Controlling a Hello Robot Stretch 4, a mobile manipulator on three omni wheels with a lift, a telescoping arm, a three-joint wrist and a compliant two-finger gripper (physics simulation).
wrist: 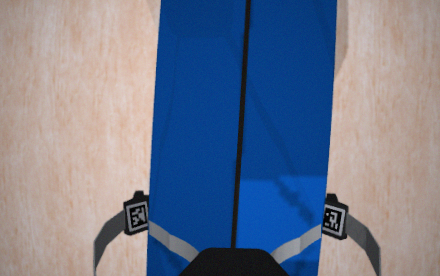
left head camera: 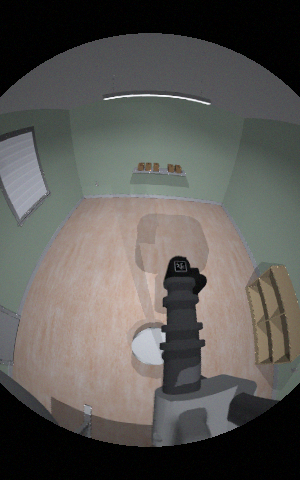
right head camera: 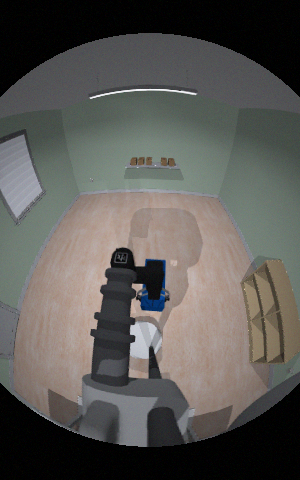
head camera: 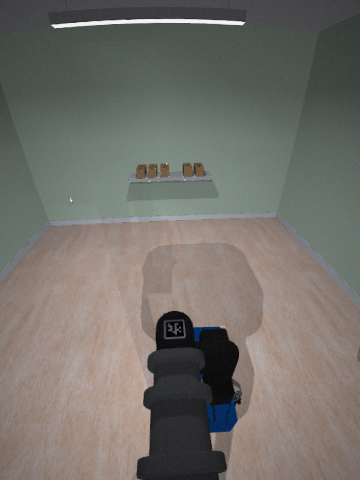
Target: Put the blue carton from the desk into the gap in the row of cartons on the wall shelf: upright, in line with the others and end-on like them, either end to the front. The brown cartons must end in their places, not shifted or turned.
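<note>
The blue carton point(head camera: 221, 423) point(right head camera: 153, 304) point(wrist: 200, 125) is in my gripper point(right head camera: 153, 296) point(wrist: 235, 216), with a fingertip pressed on each long side. Its top with a dark seam faces the wrist camera, and its long axis points roughly toward the shelf wall. It hangs above the floor beside the arm, which hides part of it in the head camera view. On the far wall, the shelf point(head camera: 175, 176) point(left head camera: 163, 171) point(right head camera: 156, 166) carries three brown cartons point(head camera: 152, 171) on the left and two brown cartons point(head camera: 193, 170) on the right, with a gap between these groups.
The shelf is well ahead across the wood floor point(head camera: 90, 300). A tan open bookcase point(left head camera: 290, 295) point(right head camera: 285, 295) stands by the right wall. A white round base part point(left head camera: 146, 347) point(right head camera: 146, 342) shows below the arm point(head camera: 180, 425). A long lamp point(head camera: 147, 20) hangs overhead.
</note>
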